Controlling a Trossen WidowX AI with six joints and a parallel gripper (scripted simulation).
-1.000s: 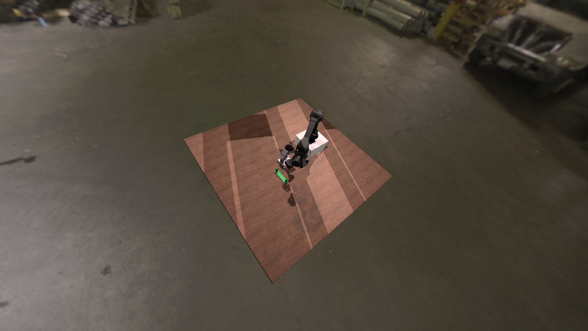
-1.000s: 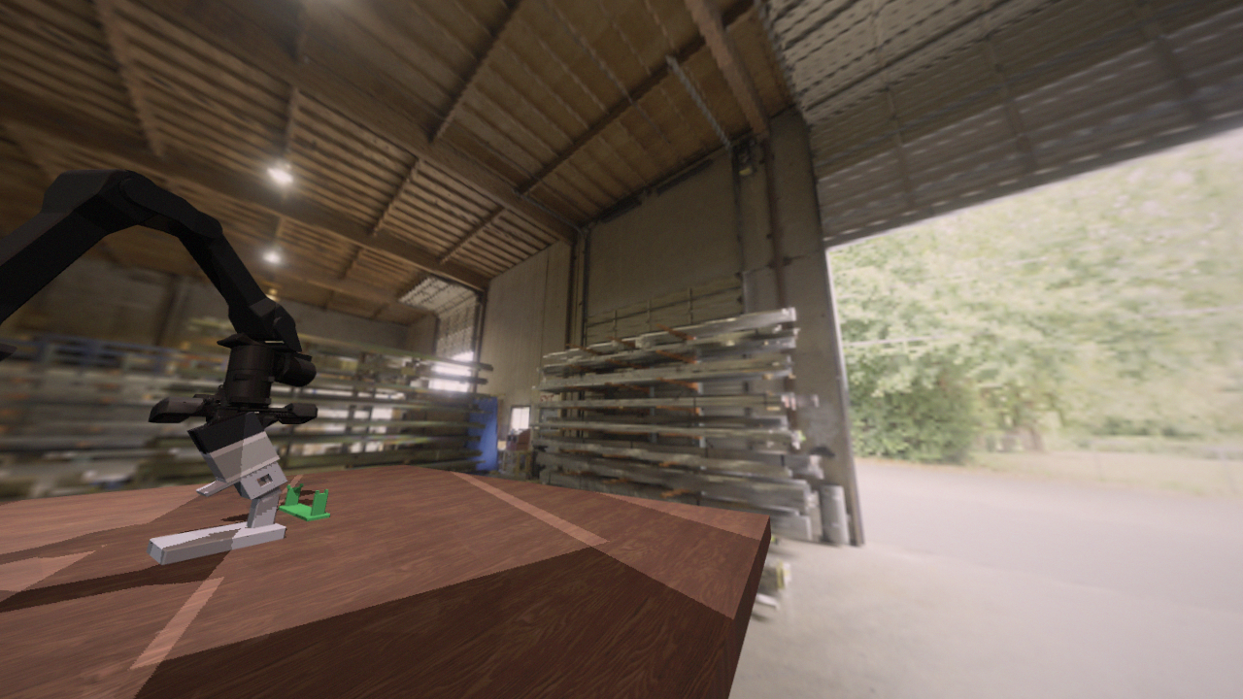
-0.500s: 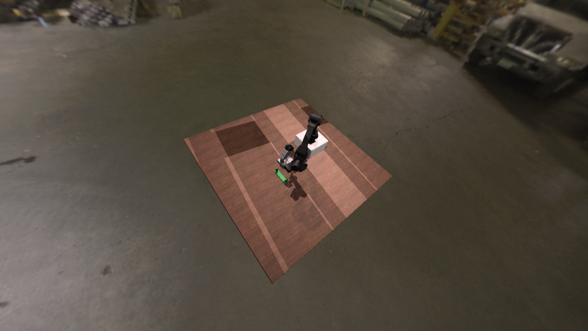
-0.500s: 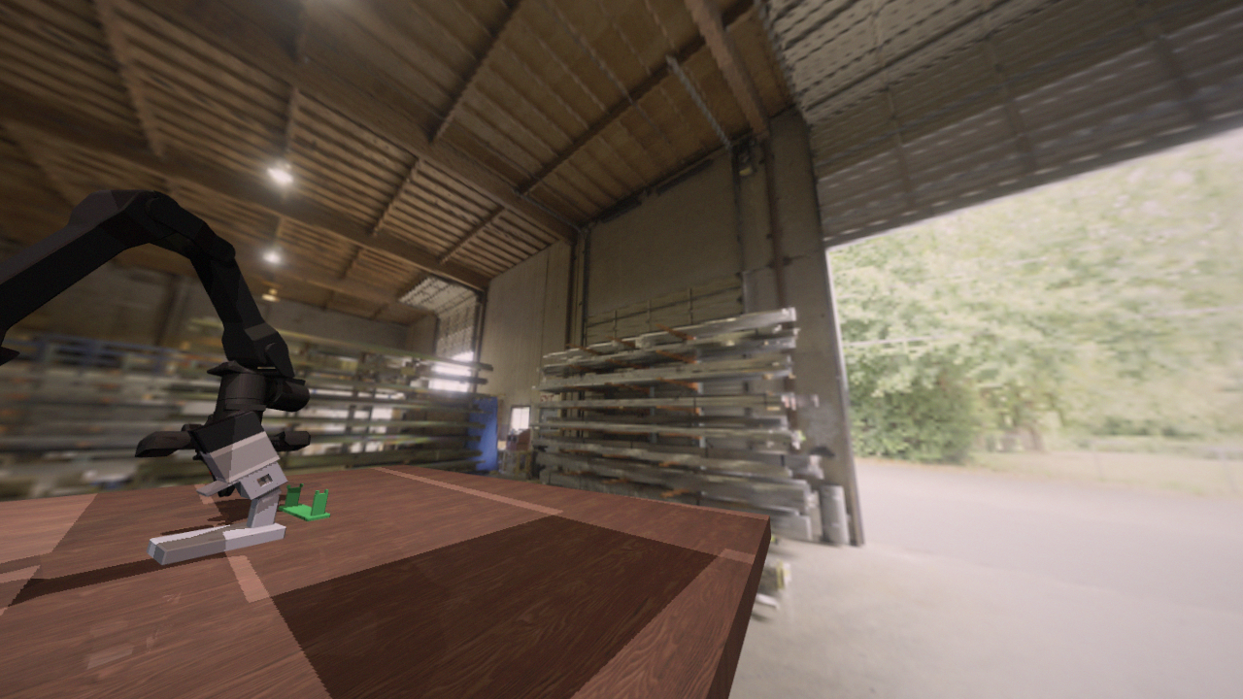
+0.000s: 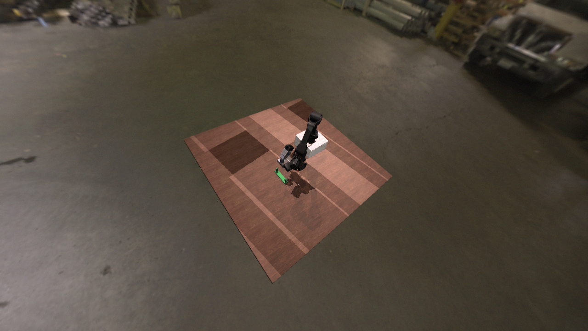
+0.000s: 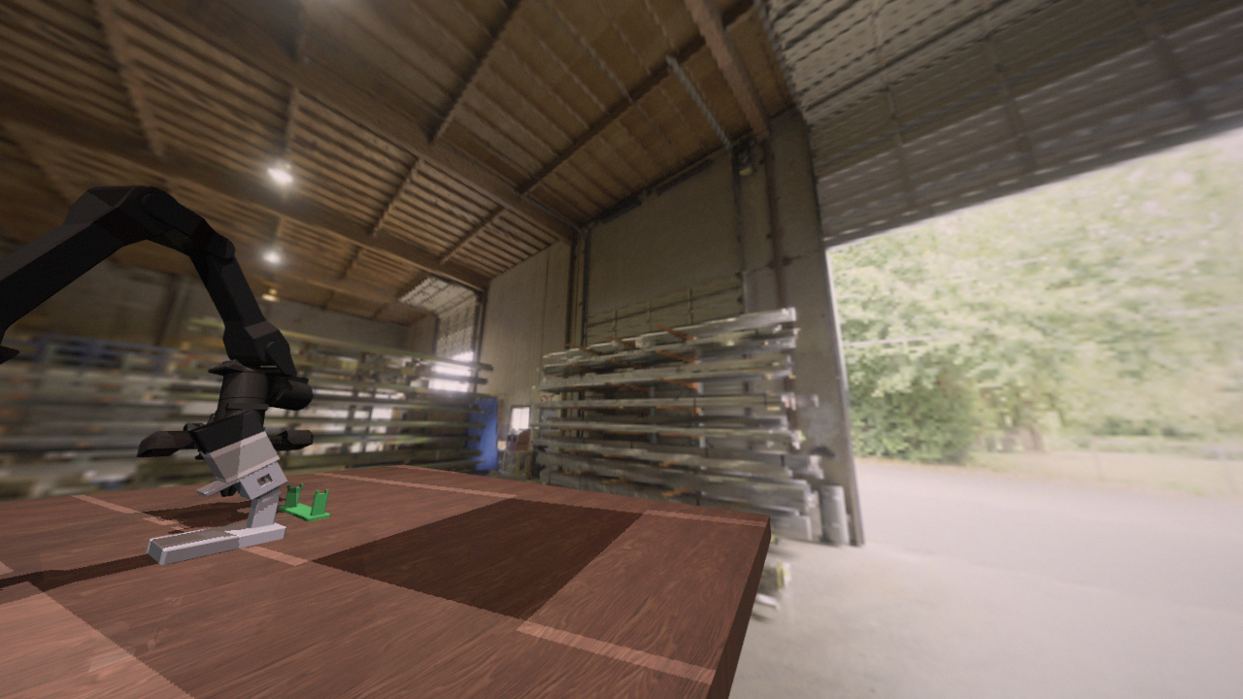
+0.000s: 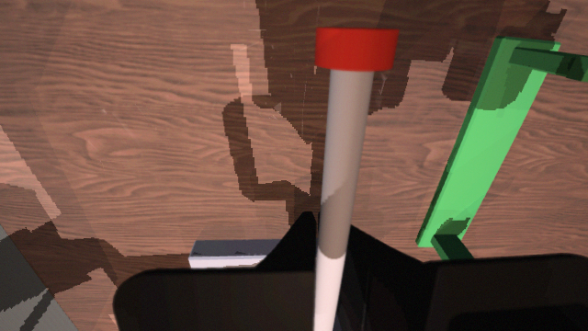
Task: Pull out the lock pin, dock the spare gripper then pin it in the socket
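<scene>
Now: the mount 10 cm to the right of my gripper tip. From my gripper tip the other things lie so: spare gripper (1 cm behind, 10 cm to the right, 7 cm above); then green cradle (10 cm ahead, 2 cm to the left, 2 cm below).
</scene>
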